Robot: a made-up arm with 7 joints. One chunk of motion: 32 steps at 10 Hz.
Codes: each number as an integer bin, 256 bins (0 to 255) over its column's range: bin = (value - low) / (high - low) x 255, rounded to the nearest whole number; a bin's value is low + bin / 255 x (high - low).
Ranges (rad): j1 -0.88..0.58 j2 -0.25..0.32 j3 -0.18..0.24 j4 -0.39..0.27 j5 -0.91..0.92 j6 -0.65..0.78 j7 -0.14..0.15
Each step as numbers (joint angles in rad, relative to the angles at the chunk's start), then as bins.
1 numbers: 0.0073 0.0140 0.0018 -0.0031 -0.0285 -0.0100 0.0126
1 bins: 155 118 110 149 123 114 134
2 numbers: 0.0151 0.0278 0.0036 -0.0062 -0.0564 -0.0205 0.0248
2 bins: 156 124 111 148 119 112 145
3 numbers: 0.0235 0.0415 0.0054 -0.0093 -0.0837 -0.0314 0.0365
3 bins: 158 130 113 147 115 110 155
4 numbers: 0.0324 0.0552 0.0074 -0.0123 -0.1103 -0.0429 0.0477
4 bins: 159 137 114 146 111 108 165
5 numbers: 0.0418 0.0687 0.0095 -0.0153 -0.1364 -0.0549 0.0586
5 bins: 161 143 115 145 108 106 175
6 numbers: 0.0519 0.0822 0.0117 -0.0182 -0.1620 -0.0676 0.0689
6 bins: 163 149 116 144 104 104 184
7 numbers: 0.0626 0.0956 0.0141 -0.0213 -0.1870 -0.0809 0.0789
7 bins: 165 155 118 142 101 101 192
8 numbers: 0.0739 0.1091 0.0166 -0.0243 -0.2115 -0.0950 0.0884
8 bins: 167 161 119 141 97 99 201
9 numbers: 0.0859 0.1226 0.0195 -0.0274 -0.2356 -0.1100 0.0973
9 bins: 169 167 121 140 94 96 209
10 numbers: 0.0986 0.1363 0.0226 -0.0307 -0.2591 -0.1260 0.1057
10 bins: 171 173 123 139 91 93 216
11 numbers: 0.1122 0.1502 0.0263 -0.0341 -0.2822 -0.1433 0.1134
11 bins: 173 179 125 138 87 90 223
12 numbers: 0.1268 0.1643 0.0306 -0.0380 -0.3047 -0.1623 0.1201
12 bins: 176 185 128 136 84 87 229
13 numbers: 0.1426 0.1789 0.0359 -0.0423 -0.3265 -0.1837 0.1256
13 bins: 179 192 131 134 81 83 234
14 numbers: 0.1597 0.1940 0.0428 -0.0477 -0.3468 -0.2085 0.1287
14 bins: 182 199 135 132 78 79 236
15 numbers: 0.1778 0.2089 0.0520 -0.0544 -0.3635 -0.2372 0.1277
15 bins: 185 205 141 130 76 74 235
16 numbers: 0.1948 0.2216 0.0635 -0.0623 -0.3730 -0.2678 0.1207
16 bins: 188 211 148 127 75 68 229
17 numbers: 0.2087 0.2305 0.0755 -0.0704 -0.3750 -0.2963 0.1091
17 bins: 190 215 155 123 75 63 219
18 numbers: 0.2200 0.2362 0.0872 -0.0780 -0.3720 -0.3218 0.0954
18 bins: 192 218 162 121 75 59 207
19 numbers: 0.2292 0.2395 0.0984 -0.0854 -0.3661 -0.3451 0.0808
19 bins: 194 219 169 118 76 54 194
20 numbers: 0.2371 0.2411 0.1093 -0.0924 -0.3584 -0.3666 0.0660
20 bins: 195 220 176 115 77 51 181
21 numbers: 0.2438 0.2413 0.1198 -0.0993 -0.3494 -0.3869 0.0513
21 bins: 196 220 182 112 78 47 168
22 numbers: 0.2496 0.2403 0.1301 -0.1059 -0.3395 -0.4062 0.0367
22 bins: 197 219 188 110 79 43 155
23 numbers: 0.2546 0.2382 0.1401 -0.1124 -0.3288 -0.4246 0.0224
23 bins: 198 218 194 107 81 40 143
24 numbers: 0.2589 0.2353 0.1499 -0.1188 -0.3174 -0.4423 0.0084
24 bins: 199 217 200 105 83 37 130
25 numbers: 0.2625 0.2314 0.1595 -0.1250 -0.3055 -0.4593 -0.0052
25 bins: 200 215 206 102 84 34 119
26 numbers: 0.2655 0.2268 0.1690 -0.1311 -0.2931 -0.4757 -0.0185
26 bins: 200 213 212 100 86 31 107
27 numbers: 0.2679 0.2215 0.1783 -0.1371 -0.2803 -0.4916 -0.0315
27 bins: 200 211 218 98 88 28 95
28 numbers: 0.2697 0.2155 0.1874 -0.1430 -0.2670 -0.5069 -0.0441
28 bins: 201 208 223 95 90 26 84
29 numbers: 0.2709 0.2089 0.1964 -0.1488 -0.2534 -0.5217 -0.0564
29 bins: 201 205 229 93 91 23 74
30 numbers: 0.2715 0.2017 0.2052 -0.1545 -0.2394 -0.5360 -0.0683
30 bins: 201 202 234 91 93 20 63
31 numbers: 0.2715 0.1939 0.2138 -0.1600 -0.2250 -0.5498 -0.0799
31 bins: 201 199 239 89 95 18 53
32 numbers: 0.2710 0.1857 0.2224 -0.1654 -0.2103 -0.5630 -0.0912
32 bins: 201 195 244 87 97 16 43
